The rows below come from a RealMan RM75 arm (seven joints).
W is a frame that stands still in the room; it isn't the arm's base.
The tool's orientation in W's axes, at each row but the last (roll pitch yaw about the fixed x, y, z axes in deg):
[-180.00 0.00 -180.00]
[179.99 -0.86 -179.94]
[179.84 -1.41 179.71]
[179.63 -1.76 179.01]
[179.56 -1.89 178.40]
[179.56 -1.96 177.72]
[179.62 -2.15 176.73]
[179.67 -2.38 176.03]
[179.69 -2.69 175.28]
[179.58 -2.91 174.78]
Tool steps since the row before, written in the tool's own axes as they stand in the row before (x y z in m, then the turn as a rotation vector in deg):
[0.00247 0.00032 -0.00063 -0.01 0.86 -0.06]
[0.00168 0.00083 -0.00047 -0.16 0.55 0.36]
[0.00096 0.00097 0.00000 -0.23 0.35 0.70]
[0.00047 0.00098 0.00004 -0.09 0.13 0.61]
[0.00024 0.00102 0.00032 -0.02 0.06 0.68]
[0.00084 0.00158 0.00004 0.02 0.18 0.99]
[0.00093 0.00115 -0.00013 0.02 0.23 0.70]
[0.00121 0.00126 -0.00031 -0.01 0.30 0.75]
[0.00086 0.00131 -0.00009 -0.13 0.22 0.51]
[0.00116 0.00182 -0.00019 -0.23 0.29 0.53]
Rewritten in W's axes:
[-0.00247 0.00032 0.00063 0.01 0.86 0.06]
[-0.00167 0.00083 0.00050 0.15 0.55 -0.36]
[-0.00095 0.00097 0.00003 0.21 0.35 -0.70]
[-0.00045 0.00099 -0.00002 0.07 0.13 -0.61]
[-0.00022 0.00103 -0.00030 0.00 0.07 -0.68]
[-0.00078 0.00161 0.00000 -0.05 0.19 -0.99]
[-0.00086 0.00120 0.00017 -0.03 0.24 -0.70]
[-0.00111 0.00134 0.00037 0.00 0.31 -0.75]
[-0.00074 0.00138 0.00014 0.12 0.21 -0.51]
[-0.00098 0.00192 0.00026 0.23 0.27 -0.54]

